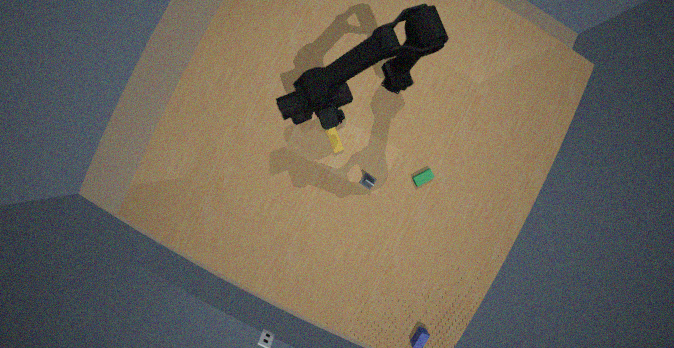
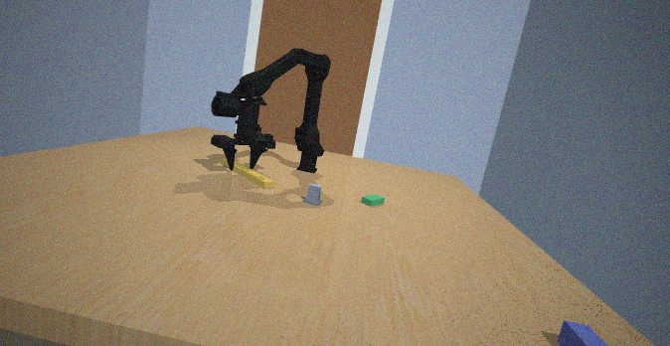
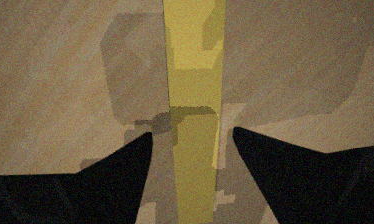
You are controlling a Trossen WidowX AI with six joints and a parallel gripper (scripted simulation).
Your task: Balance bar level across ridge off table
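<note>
Now: the grey ridge block 14 cm ahead of my gripper tip, 24 cm to the left of it and 4 cm above it. Round my gripper tip: yellow bar: 2 cm ahead, 2 cm to the left; then blue block: 55 cm ahead, 67 cm to the left, 1 cm above; then green block: 4 cm ahead, 40 cm to the left.
</note>
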